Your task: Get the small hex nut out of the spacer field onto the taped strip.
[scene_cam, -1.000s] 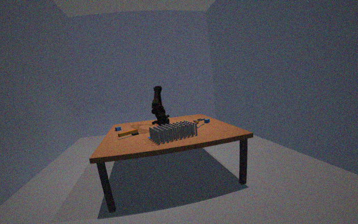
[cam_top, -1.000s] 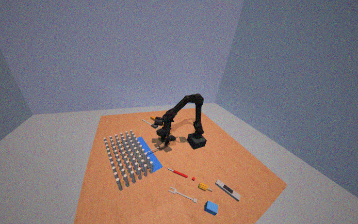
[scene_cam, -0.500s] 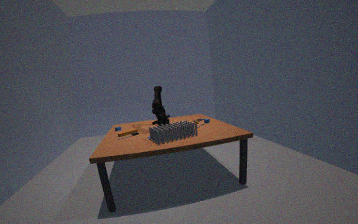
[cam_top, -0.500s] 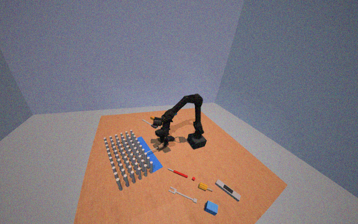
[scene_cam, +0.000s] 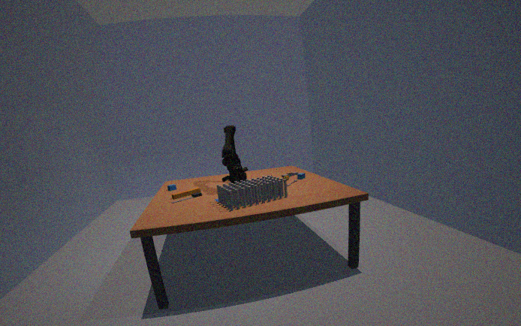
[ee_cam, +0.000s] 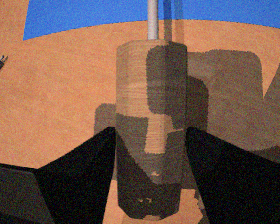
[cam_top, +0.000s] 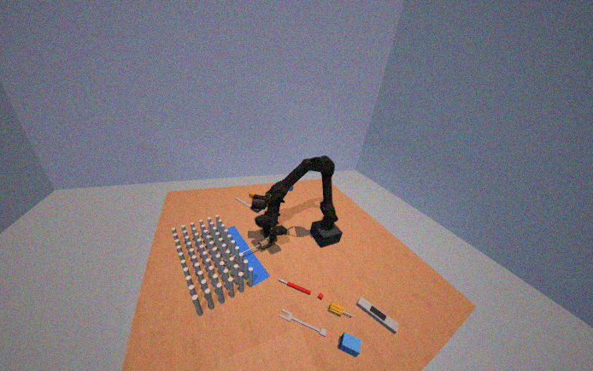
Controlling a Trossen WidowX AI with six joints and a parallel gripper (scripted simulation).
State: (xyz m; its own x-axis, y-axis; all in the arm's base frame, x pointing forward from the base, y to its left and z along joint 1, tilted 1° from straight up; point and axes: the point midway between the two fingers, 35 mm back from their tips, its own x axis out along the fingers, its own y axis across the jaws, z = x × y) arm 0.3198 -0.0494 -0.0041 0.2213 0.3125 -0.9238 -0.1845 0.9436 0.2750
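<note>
My gripper tip is now 12 cm short of the blue taped strip, 2 cm to the left of it and 4 cm above it. From my gripper tip the other things lie so: wooden-handled tool 11 cm ahead, 2 cm to the left; then small red block 9 cm behind, 32 cm to the left, 3 cm below; then red screwdriver 22 cm to the left, 3 cm below.
</note>
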